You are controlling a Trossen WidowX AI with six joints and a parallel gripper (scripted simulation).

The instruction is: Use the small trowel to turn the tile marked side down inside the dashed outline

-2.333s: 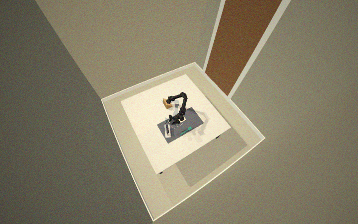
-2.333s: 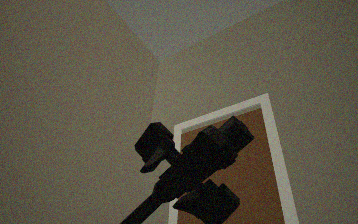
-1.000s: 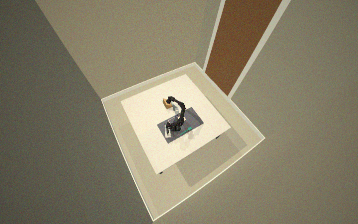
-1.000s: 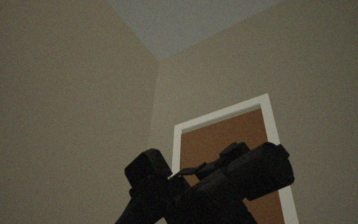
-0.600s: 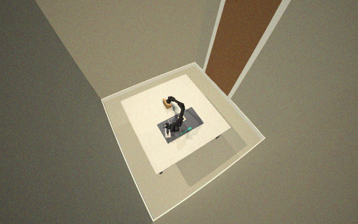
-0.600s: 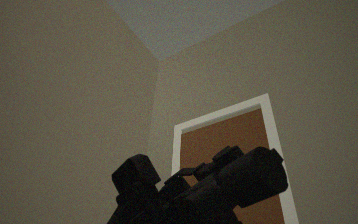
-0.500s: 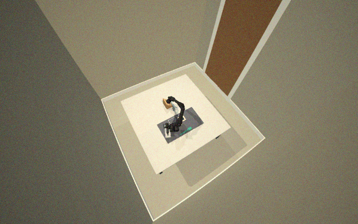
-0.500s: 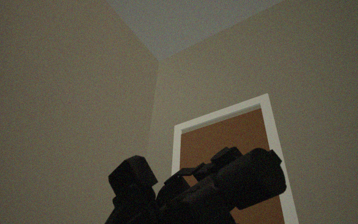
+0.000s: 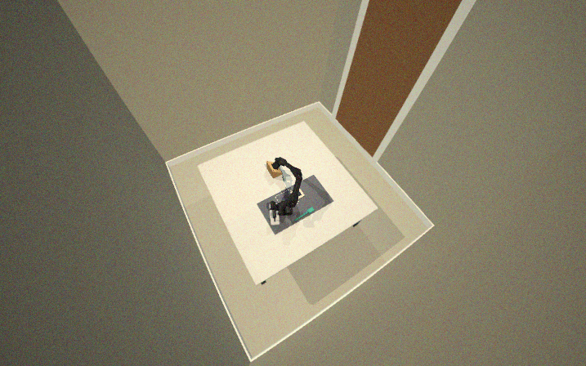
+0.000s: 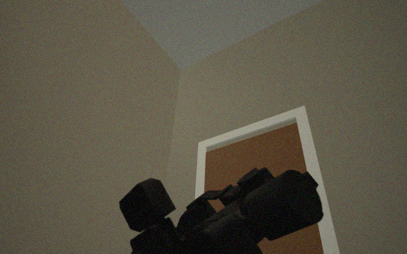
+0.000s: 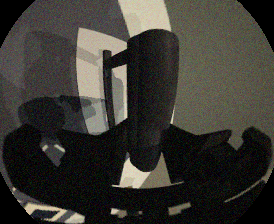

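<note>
The tan tile lies 300 mm to the left of my gripper tip, 80 mm behind it and 50 mm below it. The rest, counted from my gripper tip: dark grey mat 250 mm to the left, 70 mm below, 10 mm behind; then green trowel 290 mm to the left, 130 mm ahead, 50 mm below; then small trowel 20 mm to the left, 10 mm below.
</note>
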